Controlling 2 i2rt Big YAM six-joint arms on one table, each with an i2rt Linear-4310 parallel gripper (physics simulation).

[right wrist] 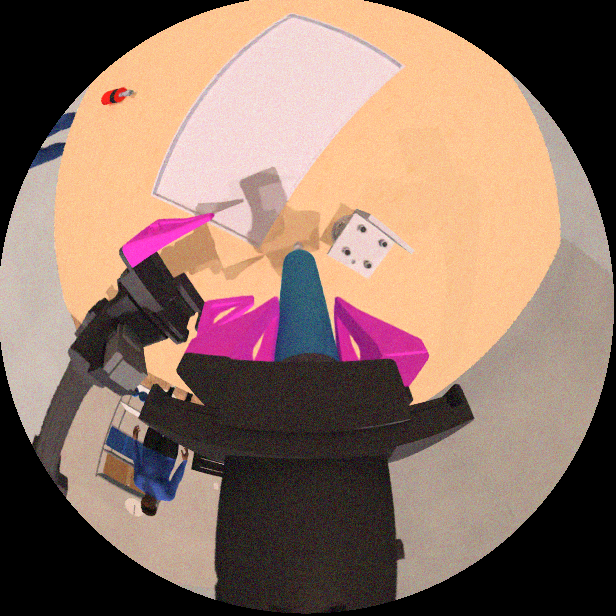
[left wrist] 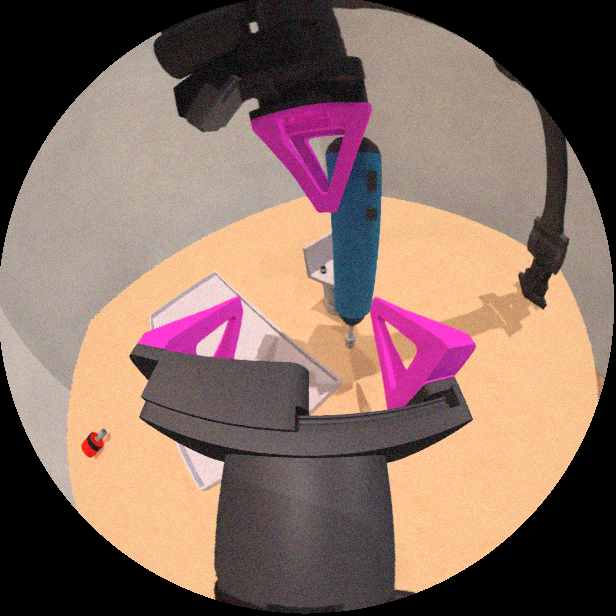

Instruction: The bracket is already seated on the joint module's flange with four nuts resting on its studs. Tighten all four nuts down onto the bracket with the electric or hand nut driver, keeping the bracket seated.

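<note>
My right gripper (right wrist: 307, 333) is shut on the teal electric nut driver (left wrist: 354, 241), which it holds upright; it also shows in the right wrist view (right wrist: 304, 310). The driver's metal bit (left wrist: 349, 336) points down above the table, beside and in front of the bracket. The white bracket (right wrist: 364, 242) sits on the joint module, with four dark nuts on its top face. In the left wrist view the bracket (left wrist: 319, 261) is mostly hidden behind the driver. My left gripper (left wrist: 313, 350) is open and empty, close to the driver's tip.
A pale mat (right wrist: 275, 123) lies on the round table; it also shows in the left wrist view (left wrist: 241, 356). A small red hand nut driver (left wrist: 93, 443) lies near the table's left edge, also seen in the right wrist view (right wrist: 116, 94). The right arm's dark link (left wrist: 545, 247) stands at the far right.
</note>
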